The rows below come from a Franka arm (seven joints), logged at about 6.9 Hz.
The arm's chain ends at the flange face. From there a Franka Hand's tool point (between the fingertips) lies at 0.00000 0.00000 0.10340 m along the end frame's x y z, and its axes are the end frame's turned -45 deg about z.
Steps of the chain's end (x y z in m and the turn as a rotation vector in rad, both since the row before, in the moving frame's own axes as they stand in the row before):
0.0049 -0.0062 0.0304 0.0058 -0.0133 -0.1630
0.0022 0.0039 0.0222 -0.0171 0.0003 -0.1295
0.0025 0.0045 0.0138 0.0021 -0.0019 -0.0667
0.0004 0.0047 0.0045 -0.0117 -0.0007 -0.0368
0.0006 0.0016 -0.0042 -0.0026 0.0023 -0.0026
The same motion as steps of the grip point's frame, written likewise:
0.0072 -0.0023 0.0304 0.0135 -0.0053 -0.1630
-0.0023 0.0057 0.0222 -0.0123 -0.0119 -0.1295
-0.0014 0.0047 0.0138 0.0028 0.0001 -0.0667
-0.0039 0.0044 0.0045 -0.0078 -0.0088 -0.0368
-0.0007 0.0019 -0.0042 -0.0035 -0.0002 -0.0026

